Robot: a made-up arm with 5 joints.
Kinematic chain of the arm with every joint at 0, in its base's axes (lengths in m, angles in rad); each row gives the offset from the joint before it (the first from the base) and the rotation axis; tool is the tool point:
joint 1: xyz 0 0 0.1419 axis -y
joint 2: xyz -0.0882 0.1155 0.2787 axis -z
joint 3: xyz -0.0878 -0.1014 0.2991 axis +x
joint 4: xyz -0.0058 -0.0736 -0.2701 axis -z
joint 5: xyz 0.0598 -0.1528 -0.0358 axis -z
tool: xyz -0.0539 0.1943 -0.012
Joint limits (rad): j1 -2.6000..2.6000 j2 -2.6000..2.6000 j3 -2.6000..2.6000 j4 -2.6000..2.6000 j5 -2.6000..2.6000
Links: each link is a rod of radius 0.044 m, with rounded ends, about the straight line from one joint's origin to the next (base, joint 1, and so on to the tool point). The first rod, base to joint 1, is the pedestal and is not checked.
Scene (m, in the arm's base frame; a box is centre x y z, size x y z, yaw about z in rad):
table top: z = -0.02
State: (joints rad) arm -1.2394 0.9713 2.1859 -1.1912 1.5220
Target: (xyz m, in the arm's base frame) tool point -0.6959 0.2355 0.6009
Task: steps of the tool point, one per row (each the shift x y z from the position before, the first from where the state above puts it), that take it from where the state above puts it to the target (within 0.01 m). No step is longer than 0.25 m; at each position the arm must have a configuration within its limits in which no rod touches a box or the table.
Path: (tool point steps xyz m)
1: -0.1029 0.0180 0.2185
2: -0.1603 0.0181 0.1811
3: -0.2047 0.0181 0.1286
4: -0.2324 0.0179 0.0657
5: -0.2412 0.0177 -0.0028
6: -0.2297 0.0173 -0.0708
7: -0.1992 0.0168 -0.1325
8: -0.1524 0.0162 -0.1829

